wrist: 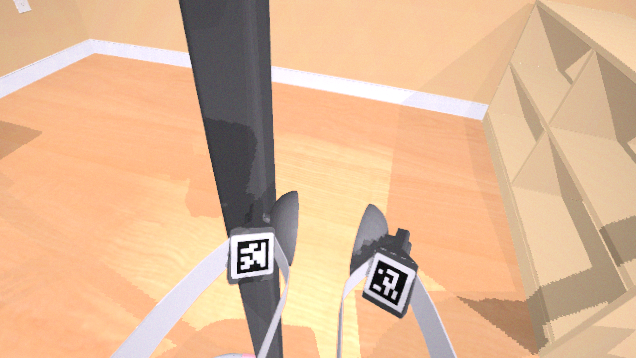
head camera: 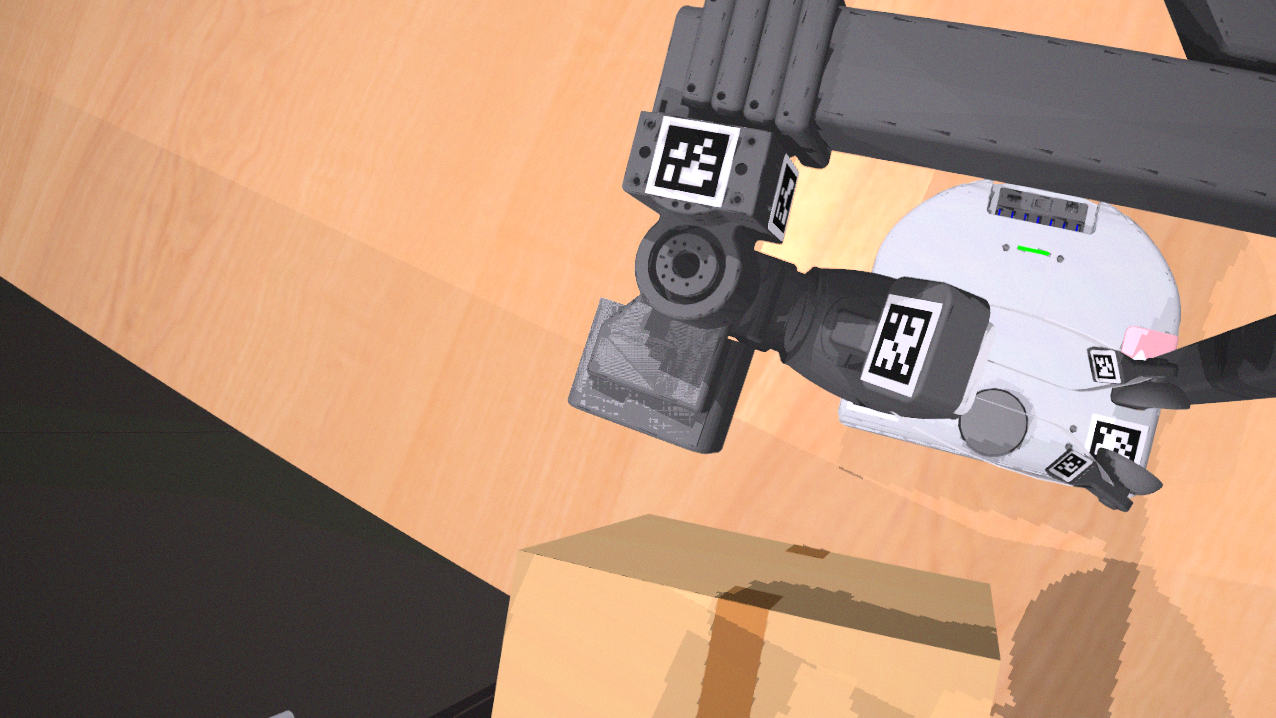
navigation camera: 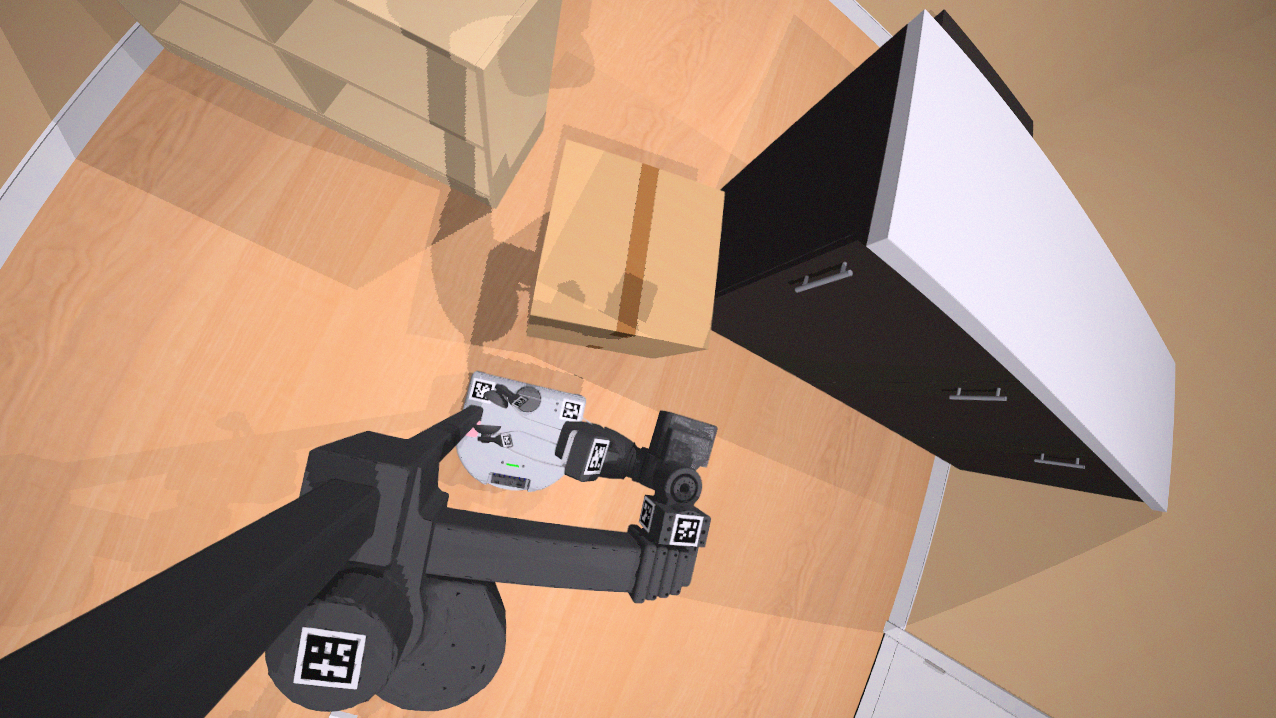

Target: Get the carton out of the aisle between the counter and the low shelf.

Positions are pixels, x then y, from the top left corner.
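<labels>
A carton [head camera: 651,609] and a dark counter [head camera: 161,556] have their marked spots 49 cm apart. The gripper [head camera: 1167,444] is 59 cm from the lens, while the carton is 92 cm from the lens and the counter 104 cm from the lens.
</labels>
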